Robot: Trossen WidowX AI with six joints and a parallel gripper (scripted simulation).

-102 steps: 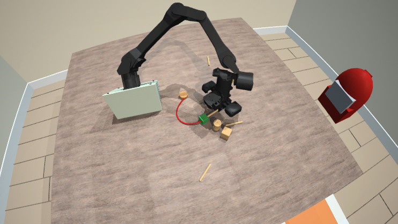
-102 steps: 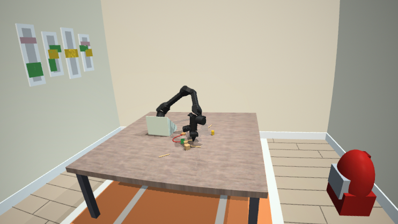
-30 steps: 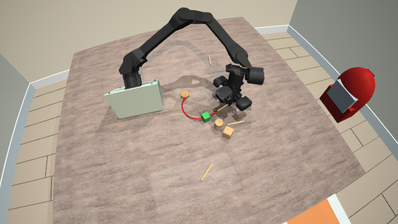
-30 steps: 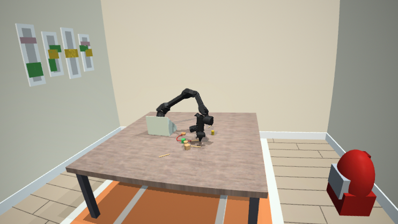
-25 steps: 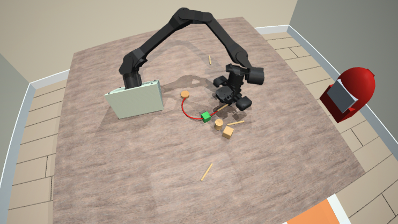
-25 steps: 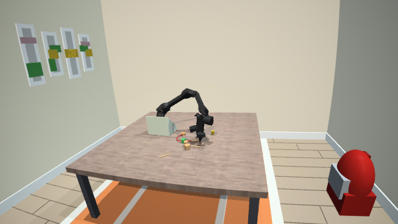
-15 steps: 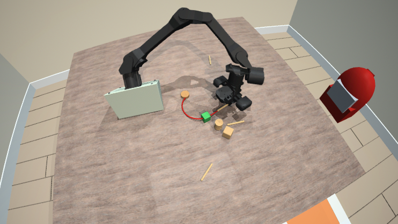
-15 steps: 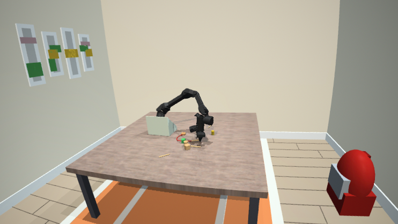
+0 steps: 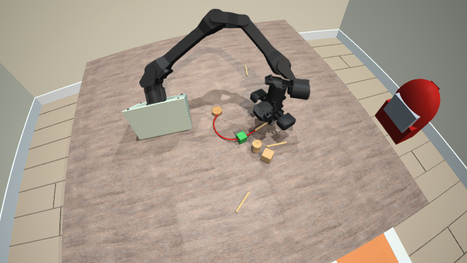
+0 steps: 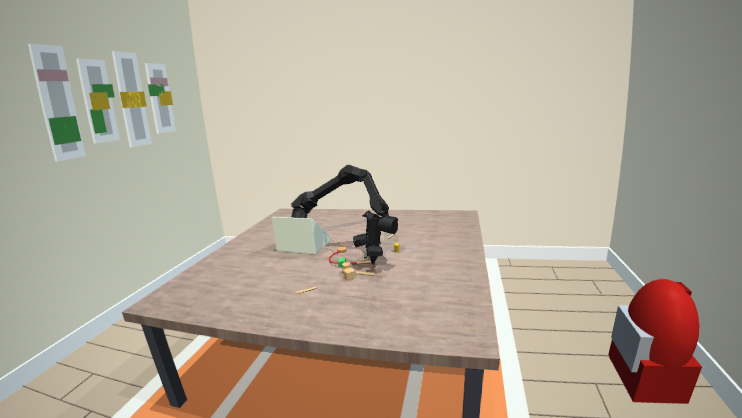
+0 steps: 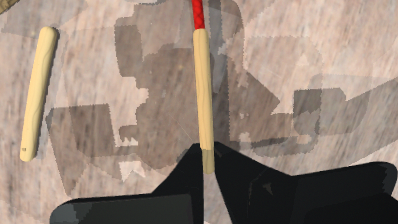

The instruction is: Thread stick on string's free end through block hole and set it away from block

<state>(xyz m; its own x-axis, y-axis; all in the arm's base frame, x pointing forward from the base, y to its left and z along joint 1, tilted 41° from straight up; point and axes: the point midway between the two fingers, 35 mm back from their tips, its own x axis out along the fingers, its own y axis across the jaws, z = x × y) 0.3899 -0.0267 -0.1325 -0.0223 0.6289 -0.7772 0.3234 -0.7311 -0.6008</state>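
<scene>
My gripper tip is now 40 mm past the thin wooden stick, 10 mm to the left of it and 10 mm below it. Round my gripper tip: wooden cylinder: 80 mm behind, 90 mm to the right, 20 mm above; then loose stick: 10 mm ahead, 100 mm to the right; then green block: 120 mm behind, 40 mm to the right, 10 mm above.
</scene>
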